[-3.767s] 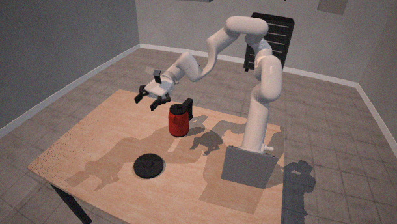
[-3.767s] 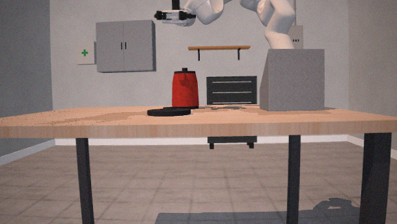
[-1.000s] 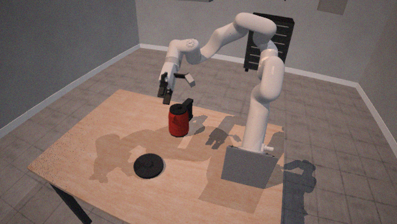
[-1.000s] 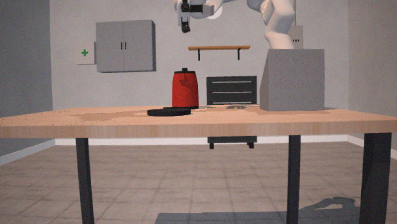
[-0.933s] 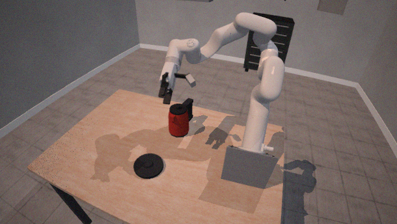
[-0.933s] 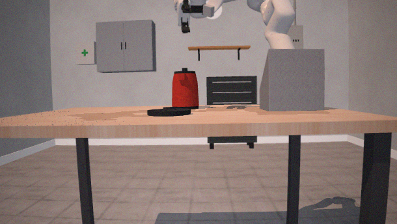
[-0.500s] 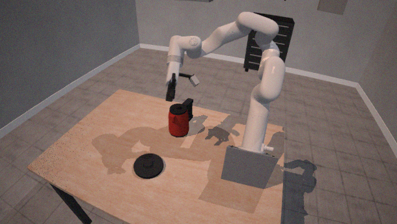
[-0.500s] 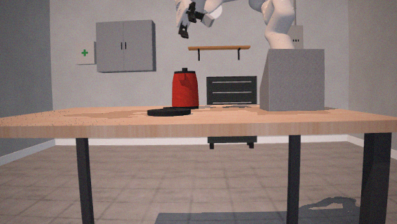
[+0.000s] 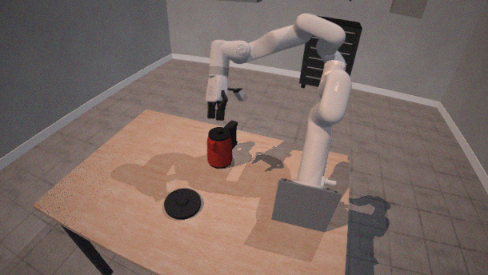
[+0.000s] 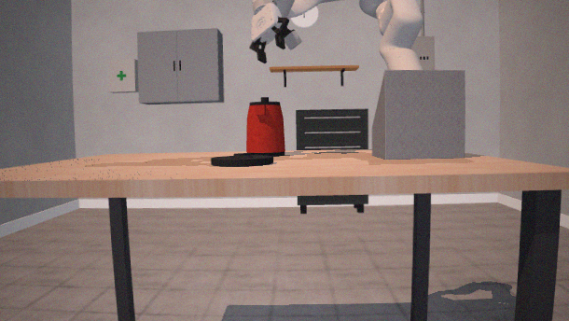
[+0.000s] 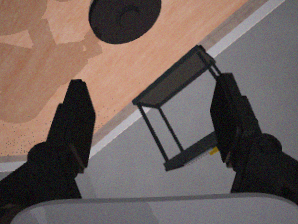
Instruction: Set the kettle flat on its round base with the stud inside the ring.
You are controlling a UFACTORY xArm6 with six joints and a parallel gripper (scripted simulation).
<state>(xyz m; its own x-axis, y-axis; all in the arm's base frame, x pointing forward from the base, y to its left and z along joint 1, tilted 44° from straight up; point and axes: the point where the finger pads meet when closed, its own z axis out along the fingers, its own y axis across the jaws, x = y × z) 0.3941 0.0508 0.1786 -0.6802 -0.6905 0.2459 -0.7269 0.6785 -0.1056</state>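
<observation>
Now: the red kettle 2 cm ahead of my hand, 12 cm to the right of it and 22 cm below it. From my hand the other things lie so: black round base: 7 cm ahead, 22 cm to the left, 30 cm below.
</observation>
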